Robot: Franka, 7 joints.
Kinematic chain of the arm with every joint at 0, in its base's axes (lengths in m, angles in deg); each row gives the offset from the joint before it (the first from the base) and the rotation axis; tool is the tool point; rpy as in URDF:
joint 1: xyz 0 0 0.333 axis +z
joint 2: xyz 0 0 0 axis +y
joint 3: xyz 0 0 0.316 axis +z
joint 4: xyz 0.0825 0 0 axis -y
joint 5: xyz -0.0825 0 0.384 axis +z
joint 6: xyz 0 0 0 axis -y
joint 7: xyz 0.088 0 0 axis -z
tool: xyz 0 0 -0.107 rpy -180 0 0
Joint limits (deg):
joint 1: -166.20..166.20
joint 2: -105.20..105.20
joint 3: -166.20..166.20
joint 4: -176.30..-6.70
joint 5: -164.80..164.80
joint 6: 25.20..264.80
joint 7: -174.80..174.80
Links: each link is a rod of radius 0.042 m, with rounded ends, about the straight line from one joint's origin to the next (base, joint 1, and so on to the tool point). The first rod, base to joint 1, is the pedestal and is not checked.
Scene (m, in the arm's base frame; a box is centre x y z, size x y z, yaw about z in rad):
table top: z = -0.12
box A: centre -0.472 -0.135 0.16 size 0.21 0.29 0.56 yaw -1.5
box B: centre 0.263 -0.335 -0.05 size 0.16 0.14 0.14 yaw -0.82
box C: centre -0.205 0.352 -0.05 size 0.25 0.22 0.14 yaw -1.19
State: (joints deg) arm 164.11 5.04 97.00 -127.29 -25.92 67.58 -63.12
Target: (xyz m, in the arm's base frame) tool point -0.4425 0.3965 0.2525
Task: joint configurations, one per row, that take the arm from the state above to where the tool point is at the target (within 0.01 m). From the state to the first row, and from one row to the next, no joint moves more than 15 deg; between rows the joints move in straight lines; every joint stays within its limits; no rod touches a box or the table.
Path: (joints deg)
1: 159.53 1.49 84.04 -113.55 -33.22 61.84 -66.83
2: 154.95 -2.07 71.08 -99.81 -40.52 56.09 -70.53
3: 150.37 -5.62 58.12 -86.06 -47.82 50.35 -74.24
4: 145.80 -9.18 45.17 -72.32 -55.12 44.61 -77.94
5: 138.11 -1.13 51.65 -80.76 -46.02 56.79 -71.00
6: 130.42 6.92 58.13 -89.19 -36.93 68.98 -64.07
7: 122.73 14.96 64.62 -97.62 -27.83 81.17 -57.13
8: 116.58 26.21 51.83 -97.32 -35.15 81.96 -60.12
9: 110.43 37.46 39.03 -97.03 -42.46 82.75 -63.12

